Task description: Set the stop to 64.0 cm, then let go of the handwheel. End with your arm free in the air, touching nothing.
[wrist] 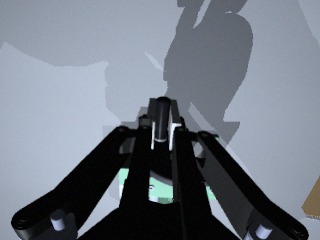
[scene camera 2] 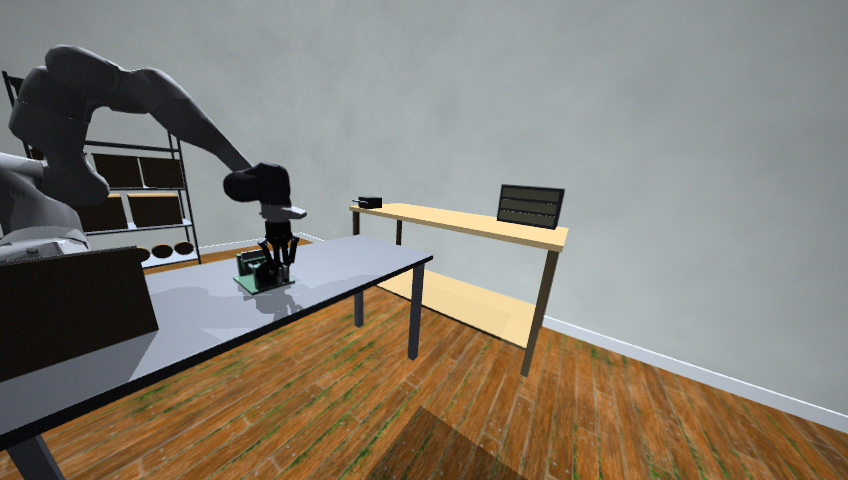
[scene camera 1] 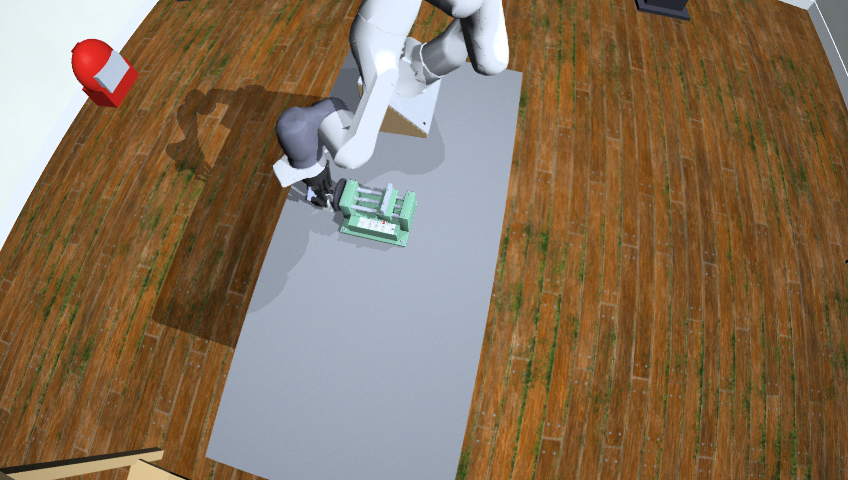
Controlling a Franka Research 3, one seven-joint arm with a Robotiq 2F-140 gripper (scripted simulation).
I see my gripper [scene camera 2: 283, 283] and a dark handwheel [wrist: 161, 166].
My gripper shows as well in the wrist view [wrist: 162, 109].
